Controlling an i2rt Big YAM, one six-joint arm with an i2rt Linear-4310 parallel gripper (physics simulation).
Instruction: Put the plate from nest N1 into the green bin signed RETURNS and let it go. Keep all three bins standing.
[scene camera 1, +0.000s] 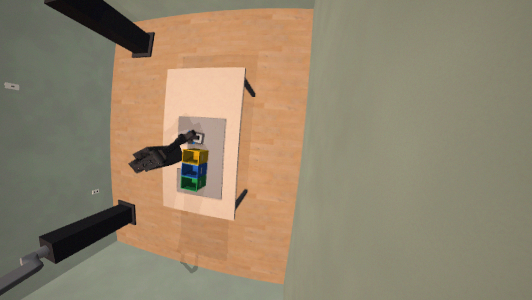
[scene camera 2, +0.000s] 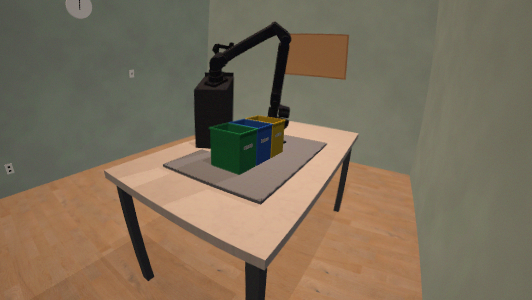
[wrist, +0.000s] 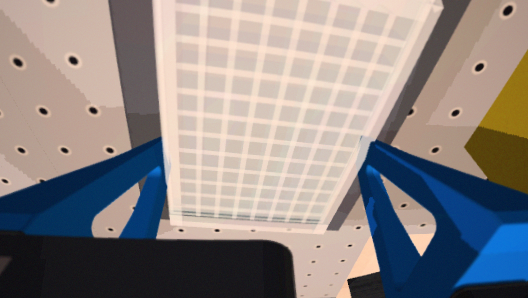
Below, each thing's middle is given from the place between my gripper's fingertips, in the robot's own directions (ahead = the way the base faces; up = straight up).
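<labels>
The plate (wrist: 266, 120) is 1 cm ahead of my hand and 1 cm above it. There's a blue bin (scene camera 2: 264, 133) too, and it's 7 cm ahead of my hand, 30 cm to the right of it and 8 cm above it. The green bin (scene camera 2: 233, 147) is also 7 cm ahead of my hand and 8 cm above it, but 43 cm to the right of it.
</labels>
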